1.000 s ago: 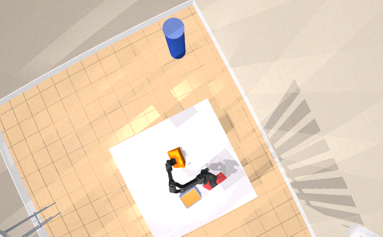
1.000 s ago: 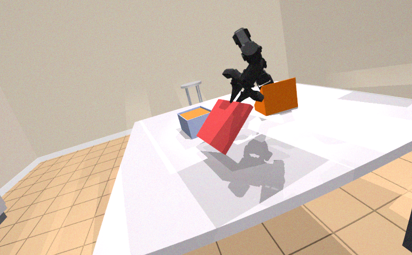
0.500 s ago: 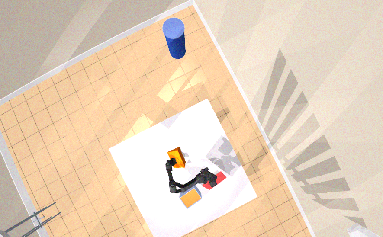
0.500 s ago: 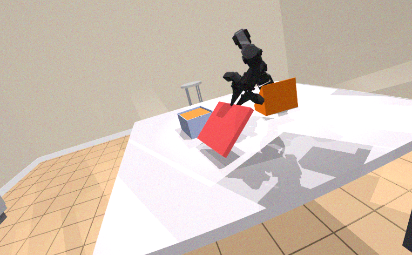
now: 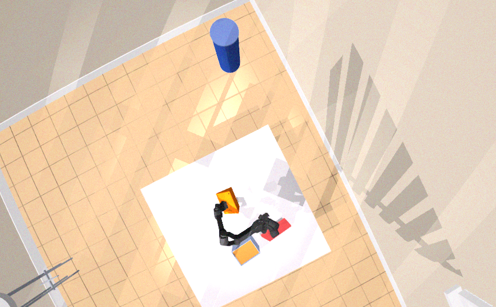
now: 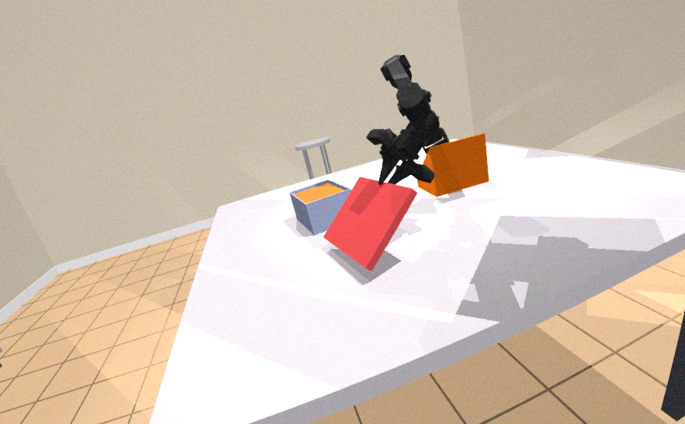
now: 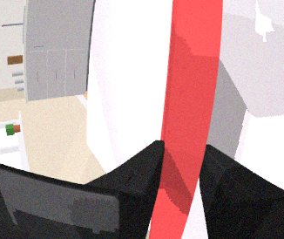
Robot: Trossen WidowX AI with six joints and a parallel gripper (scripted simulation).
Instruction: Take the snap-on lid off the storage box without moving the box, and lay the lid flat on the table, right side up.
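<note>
The red lid lies 6 cm ahead of my gripper tip, 5 cm below it and 2 cm to the left of it. Round my gripper tip: storage box: 28 cm to the right, 16 cm ahead, 9 cm below.
</note>
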